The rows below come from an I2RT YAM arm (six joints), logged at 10 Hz.
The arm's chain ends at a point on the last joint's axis. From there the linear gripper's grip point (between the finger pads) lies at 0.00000 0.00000 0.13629 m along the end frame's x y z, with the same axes.
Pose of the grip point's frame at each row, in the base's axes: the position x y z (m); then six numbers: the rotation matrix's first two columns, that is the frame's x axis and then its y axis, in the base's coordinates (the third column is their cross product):
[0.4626 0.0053 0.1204 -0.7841 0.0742 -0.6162 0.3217 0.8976 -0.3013]
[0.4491 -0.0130 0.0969 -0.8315 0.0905 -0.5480 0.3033 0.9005 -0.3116]
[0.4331 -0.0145 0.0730 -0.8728 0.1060 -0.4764 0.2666 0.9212 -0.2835]
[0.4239 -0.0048 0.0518 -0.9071 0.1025 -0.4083 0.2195 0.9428 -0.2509]
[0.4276 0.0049 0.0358 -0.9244 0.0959 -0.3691 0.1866 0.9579 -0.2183]
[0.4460 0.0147 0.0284 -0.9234 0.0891 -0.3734 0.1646 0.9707 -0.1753]
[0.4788 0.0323 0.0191 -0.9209 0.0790 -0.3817 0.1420 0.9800 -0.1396]
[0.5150 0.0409 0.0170 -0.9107 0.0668 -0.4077 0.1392 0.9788 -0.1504]
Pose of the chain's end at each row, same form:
[0.3903 0.0645 0.2196 -0.7841 0.0742 -0.6162 0.3217 0.8976 -0.3013]
[0.3857 0.0450 0.2027 -0.8315 0.0905 -0.5480 0.3033 0.9005 -0.3116]
[0.3774 0.0365 0.1864 -0.8728 0.1060 -0.4764 0.2666 0.9212 -0.2835]
[0.3749 0.0384 0.1714 -0.9071 0.1025 -0.4083 0.2195 0.9428 -0.2509]
[0.3823 0.0418 0.1589 -0.9244 0.0959 -0.3691 0.1866 0.9579 -0.2183]
[0.3987 0.0451 0.1526 -0.9234 0.0891 -0.3734 0.1646 0.9707 -0.1753]
[0.4293 0.0572 0.1436 -0.9209 0.0790 -0.3817 0.1420 0.9800 -0.1396]
[0.4620 0.0673 0.1398 -0.9107 0.0668 -0.4077 0.1392 0.9788 -0.1504]

